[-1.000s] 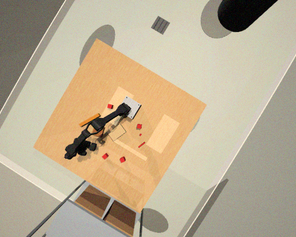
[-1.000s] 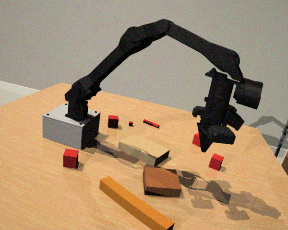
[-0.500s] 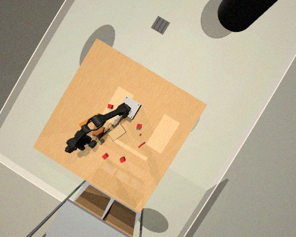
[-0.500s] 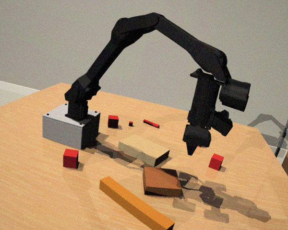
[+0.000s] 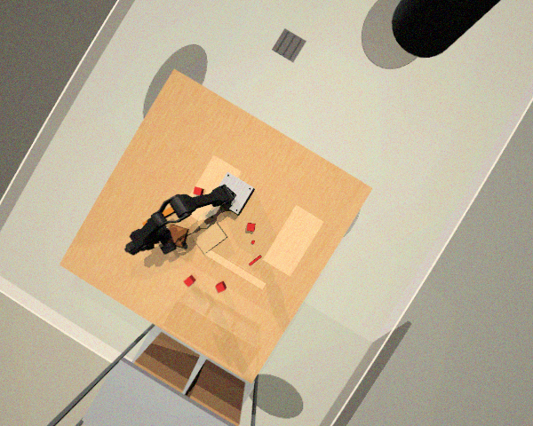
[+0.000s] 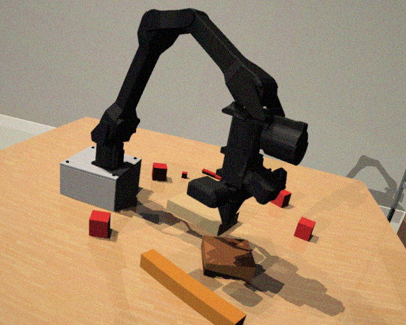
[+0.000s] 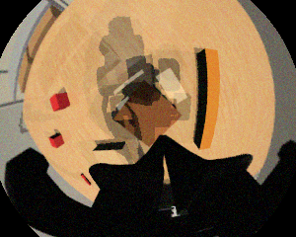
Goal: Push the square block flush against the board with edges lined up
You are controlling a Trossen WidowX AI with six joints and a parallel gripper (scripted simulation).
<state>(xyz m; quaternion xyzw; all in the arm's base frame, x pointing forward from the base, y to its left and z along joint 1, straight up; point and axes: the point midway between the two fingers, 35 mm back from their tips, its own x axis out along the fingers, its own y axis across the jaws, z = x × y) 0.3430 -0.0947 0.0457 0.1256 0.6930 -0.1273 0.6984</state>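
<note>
Now: gripper tip 2 cm short of the brown square block, 2 cm to the right of it and 8 cm above it. From my gripper tip the other things lie so: long orange board 1 cm behind, 12 cm to the right, 8 cm below; then tiny red cube 24 cm behind, 36 cm to the left, 9 cm below; then pale flat block 10 cm behind, 17 cm to the left, 8 cm below.
</note>
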